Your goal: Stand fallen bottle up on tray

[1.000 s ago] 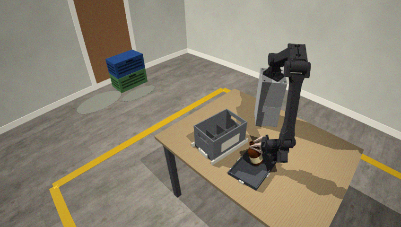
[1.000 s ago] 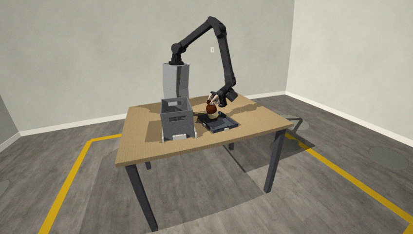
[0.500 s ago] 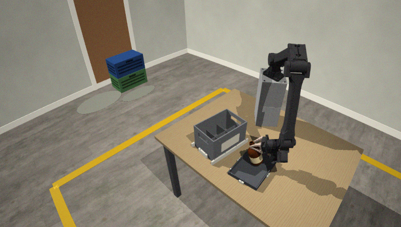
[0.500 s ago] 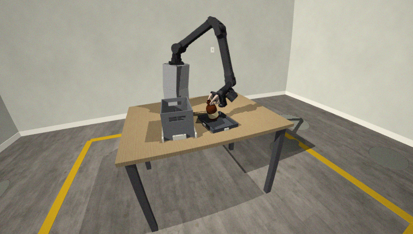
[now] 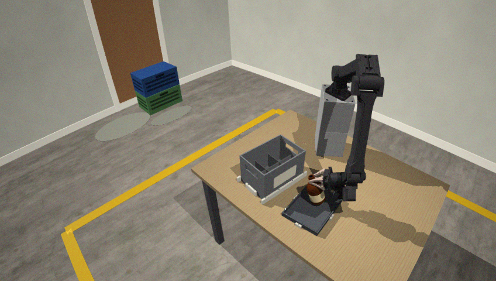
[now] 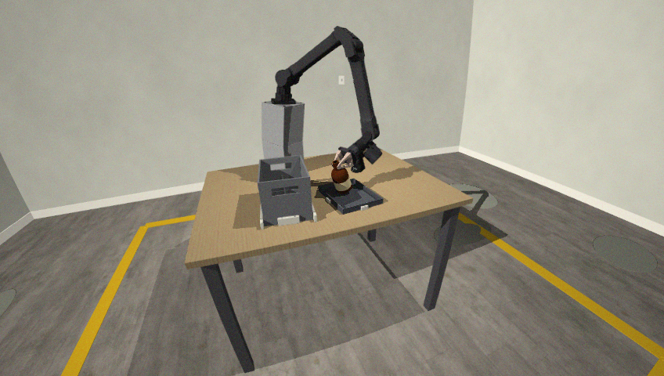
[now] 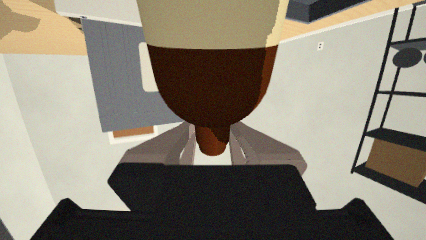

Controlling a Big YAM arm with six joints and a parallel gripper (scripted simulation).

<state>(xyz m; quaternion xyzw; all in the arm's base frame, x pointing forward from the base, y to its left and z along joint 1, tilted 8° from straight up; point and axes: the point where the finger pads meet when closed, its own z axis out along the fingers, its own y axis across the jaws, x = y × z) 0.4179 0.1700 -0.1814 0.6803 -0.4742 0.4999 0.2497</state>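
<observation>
Now: the brown bottle 10 mm behind my hand, 20 mm to the left of it and 50 mm below it. Round my hand: dark tray: 20 mm ahead, 50 mm to the left, 130 mm below; then grey crate: 20 mm ahead, 230 mm to the right, 60 mm below.
</observation>
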